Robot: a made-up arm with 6 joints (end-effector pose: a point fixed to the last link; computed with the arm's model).
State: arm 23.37 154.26 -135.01 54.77 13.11 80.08
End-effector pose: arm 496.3 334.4 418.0 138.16 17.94 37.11
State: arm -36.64 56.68 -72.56 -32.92 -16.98 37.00
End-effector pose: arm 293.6 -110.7 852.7 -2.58 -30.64 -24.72
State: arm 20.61 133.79 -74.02 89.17 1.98 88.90
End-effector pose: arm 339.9 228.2 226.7 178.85 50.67 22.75
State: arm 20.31 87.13 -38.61 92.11 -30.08 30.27
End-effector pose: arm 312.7 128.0 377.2 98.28 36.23 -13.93
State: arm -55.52 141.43 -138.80 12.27 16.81 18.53
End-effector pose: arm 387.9 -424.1 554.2 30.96 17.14 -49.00
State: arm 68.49 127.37 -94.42 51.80 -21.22 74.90
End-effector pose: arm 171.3 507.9 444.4 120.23 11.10 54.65
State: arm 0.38 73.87 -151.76 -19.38 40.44 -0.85
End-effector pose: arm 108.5 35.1 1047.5 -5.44 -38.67 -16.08
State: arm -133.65 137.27 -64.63 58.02 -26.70 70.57
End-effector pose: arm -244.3 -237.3 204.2 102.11 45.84 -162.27
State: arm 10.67 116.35 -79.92 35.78 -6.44 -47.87
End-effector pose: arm 456.0 173.6 400.1 -15.25 30.29 6.18
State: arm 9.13 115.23 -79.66 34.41 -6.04 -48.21
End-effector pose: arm 460.1 161.4 406.8 -16.77 29.67 4.93
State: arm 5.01 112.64 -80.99 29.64 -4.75 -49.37
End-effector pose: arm 475.1 128.4 434.7 -22.13 26.59 1.64
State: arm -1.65 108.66 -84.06 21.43 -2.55 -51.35
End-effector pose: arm 492.9 70.6 485.0 -31.72 21.13 -4.13
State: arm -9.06 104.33 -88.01 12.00 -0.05 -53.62
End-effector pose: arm 498.7 1.6 545.2 -43.12 14.82 -11.29
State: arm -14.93 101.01 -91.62 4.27 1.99 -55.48
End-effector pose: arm 491.5 -54.3 596.4 -52.57 9.52 -17.53
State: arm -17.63 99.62 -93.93 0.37 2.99 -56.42
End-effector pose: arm 484.6 -80.0 623.9 -57.31 6.59 -20.60
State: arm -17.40 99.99 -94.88 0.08 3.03 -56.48
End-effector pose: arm 486.0 -78.6 628.0 -57.63 6.03 -20.40
